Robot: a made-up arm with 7 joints. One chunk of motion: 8 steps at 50 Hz.
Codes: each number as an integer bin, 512 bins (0 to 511) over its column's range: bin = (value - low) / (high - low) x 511, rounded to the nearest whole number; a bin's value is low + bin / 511 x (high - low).
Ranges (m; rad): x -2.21..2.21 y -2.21..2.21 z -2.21..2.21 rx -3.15..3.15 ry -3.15..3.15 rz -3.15..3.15
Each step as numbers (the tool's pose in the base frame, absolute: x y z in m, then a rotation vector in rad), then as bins.
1 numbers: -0.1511 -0.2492 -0.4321 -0.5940 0.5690 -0.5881
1 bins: 238 227 206 207 302 208
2 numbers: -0.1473 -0.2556 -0.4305 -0.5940 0.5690 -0.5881
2 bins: 238 226 206 207 302 208
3 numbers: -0.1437 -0.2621 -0.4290 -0.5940 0.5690 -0.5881
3 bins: 239 225 206 207 302 208
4 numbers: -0.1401 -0.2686 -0.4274 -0.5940 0.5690 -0.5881
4 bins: 239 224 206 207 302 208
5 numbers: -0.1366 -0.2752 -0.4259 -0.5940 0.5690 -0.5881
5 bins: 240 224 206 207 302 208
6 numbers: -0.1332 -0.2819 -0.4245 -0.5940 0.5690 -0.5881
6 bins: 240 223 206 207 302 208
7 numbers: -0.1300 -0.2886 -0.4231 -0.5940 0.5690 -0.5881
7 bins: 240 222 207 207 302 208
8 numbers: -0.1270 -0.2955 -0.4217 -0.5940 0.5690 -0.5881
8 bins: 241 221 207 207 302 208
